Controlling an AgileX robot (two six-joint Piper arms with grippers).
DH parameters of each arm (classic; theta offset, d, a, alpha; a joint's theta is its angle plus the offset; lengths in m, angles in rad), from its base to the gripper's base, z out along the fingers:
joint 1: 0 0.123 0 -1.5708
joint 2: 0.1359 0 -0.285 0
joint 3: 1.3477 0 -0.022 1.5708
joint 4: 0 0.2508 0 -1.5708
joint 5: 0 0 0.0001 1.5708
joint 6: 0 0.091 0 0
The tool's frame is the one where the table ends.
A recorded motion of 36 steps. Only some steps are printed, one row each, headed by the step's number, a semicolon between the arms.
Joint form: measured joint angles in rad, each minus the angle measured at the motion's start. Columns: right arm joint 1, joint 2, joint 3, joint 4, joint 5, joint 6; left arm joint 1, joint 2, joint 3, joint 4, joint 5, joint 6.
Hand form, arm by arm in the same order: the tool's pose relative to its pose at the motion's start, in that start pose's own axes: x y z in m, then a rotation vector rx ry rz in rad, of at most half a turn. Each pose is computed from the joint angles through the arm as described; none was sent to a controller.
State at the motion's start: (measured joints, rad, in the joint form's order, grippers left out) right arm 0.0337 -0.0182 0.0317 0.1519 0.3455 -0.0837; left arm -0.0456 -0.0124 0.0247 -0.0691 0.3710 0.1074
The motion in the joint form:
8: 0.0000 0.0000 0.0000 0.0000 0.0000 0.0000; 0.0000 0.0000 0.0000 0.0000 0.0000 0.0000
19: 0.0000 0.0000 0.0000 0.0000 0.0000 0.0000; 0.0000 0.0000 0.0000 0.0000 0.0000 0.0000
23: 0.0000 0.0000 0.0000 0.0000 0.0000 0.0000; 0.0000 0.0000 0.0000 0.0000 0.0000 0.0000
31: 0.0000 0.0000 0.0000 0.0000 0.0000 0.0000; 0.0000 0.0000 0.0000 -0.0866 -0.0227 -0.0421
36: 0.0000 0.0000 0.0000 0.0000 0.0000 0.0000; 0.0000 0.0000 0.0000 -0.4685 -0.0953 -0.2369
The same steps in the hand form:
8: 0.0000 0.0000 0.0000 0.0000 0.0000 0.0000; 0.0000 0.0000 0.0000 0.0000 0.0000 0.0000
19: 0.0000 0.0000 0.0000 0.0000 0.0000 0.0000; 0.0000 0.0000 0.0000 0.0000 0.0000 0.0000
23: 0.0000 0.0000 0.0000 0.0000 0.0000 0.0000; 0.0000 0.0000 0.0000 0.0000 0.0000 0.0000
31: 0.0000 0.0000 0.0000 0.0000 0.0000 0.0000; -0.0025 -0.0024 -0.0001 0.0284 -0.0252 -0.1232
36: 0.0000 0.0000 0.0000 0.0000 0.0000 0.0000; -0.0123 -0.0100 -0.0014 0.1516 -0.0929 -0.6807

